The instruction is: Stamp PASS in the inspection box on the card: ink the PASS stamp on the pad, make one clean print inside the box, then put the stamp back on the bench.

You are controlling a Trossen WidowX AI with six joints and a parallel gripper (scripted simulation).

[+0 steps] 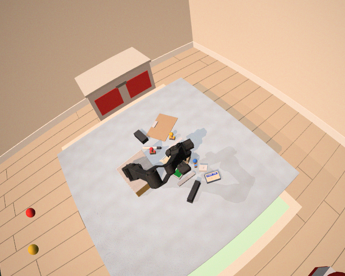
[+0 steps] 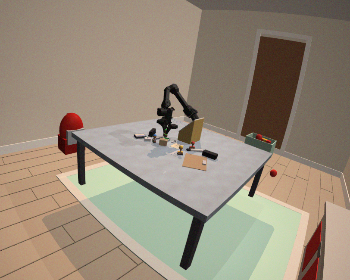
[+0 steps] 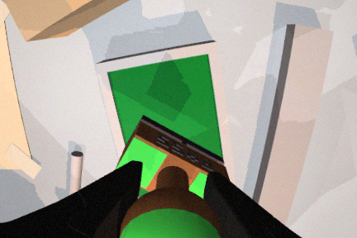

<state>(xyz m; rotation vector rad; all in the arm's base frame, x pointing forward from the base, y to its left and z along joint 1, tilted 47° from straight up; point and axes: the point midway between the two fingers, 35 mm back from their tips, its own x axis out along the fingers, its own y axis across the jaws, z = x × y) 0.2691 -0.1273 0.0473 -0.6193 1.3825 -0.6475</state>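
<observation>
Now: gripper tip 60 mm above the green ink pad. The rest, counted from my gripper tip: pin (60 mm to the left, 60 mm below, 60 mm behind); then tan box (80 mm ahead, 50 mm to the left, 40 mm below); then blue stamp (100 mm ahead, 40 mm below, 20 mm to the right).
</observation>
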